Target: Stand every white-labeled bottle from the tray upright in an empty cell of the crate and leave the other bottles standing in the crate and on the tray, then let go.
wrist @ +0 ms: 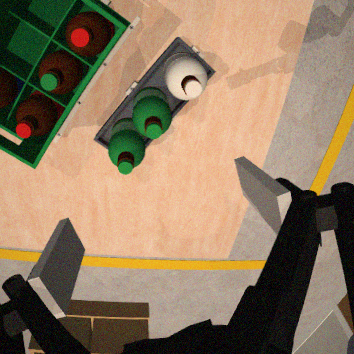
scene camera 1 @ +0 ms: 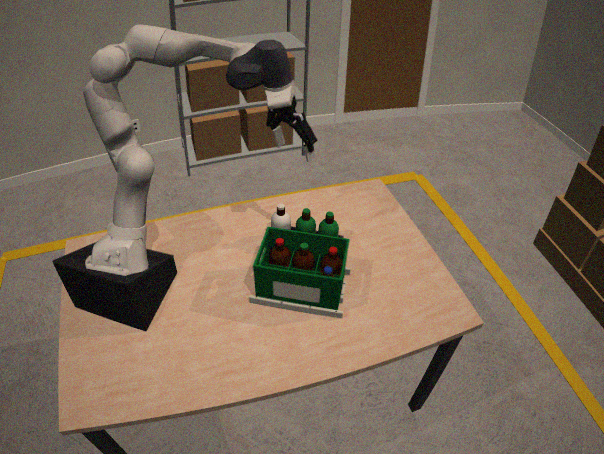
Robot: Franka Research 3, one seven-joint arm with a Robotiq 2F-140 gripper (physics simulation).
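A bottle with a pale white body and white cap (scene camera 1: 281, 220) (wrist: 181, 74) stands at one end of the dark tray (wrist: 178, 46). Two green bottles, a middle one (scene camera 1: 305, 224) (wrist: 151, 114) and an end one (scene camera 1: 328, 227) (wrist: 126, 149), stand beside it. The green crate (scene camera 1: 264, 282) (wrist: 76, 99) holds brown bottles: one red-capped (scene camera 1: 279, 255) (wrist: 89, 32), one green-capped (scene camera 1: 303, 259) (wrist: 60, 72), another red-capped (scene camera 1: 332, 262) (wrist: 37, 114). A blue cap (scene camera 1: 328, 270) shows in front. Two cells look empty in the wrist view. My gripper (scene camera 1: 295, 143) (wrist: 155, 206) is open and empty, high above and behind the tray.
The crate stands between the tray and the table's front edge, with a light strip (scene camera 1: 295, 306) along its base. The robot's black base block (scene camera 1: 110, 295) is at the left of the table (scene camera 1: 200, 360). A shelf unit (scene camera 1: 183, 135) with cardboard boxes stands behind the table.
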